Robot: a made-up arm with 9 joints. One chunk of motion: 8 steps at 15 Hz.
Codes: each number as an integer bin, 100 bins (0 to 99) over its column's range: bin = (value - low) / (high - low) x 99, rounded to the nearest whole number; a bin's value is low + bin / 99 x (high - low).
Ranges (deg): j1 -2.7..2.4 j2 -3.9..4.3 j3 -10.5..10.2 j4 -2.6..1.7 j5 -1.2..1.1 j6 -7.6..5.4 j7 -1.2..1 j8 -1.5..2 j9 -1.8..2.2
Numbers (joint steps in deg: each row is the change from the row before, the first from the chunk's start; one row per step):
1: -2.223 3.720 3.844 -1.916 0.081 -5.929 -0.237 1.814 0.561
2: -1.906 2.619 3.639 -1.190 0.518 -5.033 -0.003 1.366 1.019
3: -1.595 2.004 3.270 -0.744 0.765 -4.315 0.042 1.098 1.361
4: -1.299 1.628 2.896 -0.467 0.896 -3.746 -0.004 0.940 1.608
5: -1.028 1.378 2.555 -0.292 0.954 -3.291 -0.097 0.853 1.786
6: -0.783 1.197 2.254 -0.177 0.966 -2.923 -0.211 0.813 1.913
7: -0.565 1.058 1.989 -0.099 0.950 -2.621 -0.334 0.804 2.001
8: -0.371 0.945 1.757 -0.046 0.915 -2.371 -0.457 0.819 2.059
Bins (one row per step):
1: 9 92 69 16 55 13 43 94 58
2: 15 79 68 32 74 20 54 81 70
3: 21 71 66 43 85 25 56 73 78
4: 27 67 64 49 90 29 54 69 84
5: 32 64 62 53 93 33 50 67 89
6: 37 62 61 56 93 36 45 65 92
7: 41 60 60 58 93 38 39 65 94
8: 45 58 59 59 91 40 33 66 96

